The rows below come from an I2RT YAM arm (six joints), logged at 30 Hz.
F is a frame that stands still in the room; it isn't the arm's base.
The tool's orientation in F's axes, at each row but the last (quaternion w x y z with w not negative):
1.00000, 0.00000, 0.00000, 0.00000
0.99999, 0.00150, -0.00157, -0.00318
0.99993, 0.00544, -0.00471, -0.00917
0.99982, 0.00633, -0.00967, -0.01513
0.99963, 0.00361, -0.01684, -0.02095
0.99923, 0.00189, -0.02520, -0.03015
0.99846, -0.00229, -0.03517, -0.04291
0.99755, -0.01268, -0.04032, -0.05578
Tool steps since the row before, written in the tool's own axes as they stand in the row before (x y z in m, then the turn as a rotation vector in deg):
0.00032, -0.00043, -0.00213, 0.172, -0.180, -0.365
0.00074, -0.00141, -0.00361, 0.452, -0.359, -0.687
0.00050, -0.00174, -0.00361, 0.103, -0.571, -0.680
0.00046, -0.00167, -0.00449, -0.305, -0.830, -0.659
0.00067, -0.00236, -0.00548, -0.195, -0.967, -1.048
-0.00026, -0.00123, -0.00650, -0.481, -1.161, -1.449
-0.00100, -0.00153, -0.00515, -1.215, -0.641, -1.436
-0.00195, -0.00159, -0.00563, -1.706, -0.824, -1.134
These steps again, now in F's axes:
0.00032, -0.00043, -0.00213, 0.172, -0.180, -0.365
0.00074, -0.00140, -0.00361, 0.452, -0.360, -0.687
0.00050, -0.00171, -0.00362, 0.099, -0.565, -0.685
0.00050, -0.00163, -0.00450, -0.317, -0.812, -0.675
0.00076, -0.00235, -0.00547, -0.200, -0.951, -1.062
-0.00001, -0.00120, -0.00651, -0.476, -1.127, -1.477
-0.00076, -0.00148, -0.00521, -1.162, -0.546, -1.517
-0.00167, -0.00153, -0.00574, -1.693, -0.664, -1.252

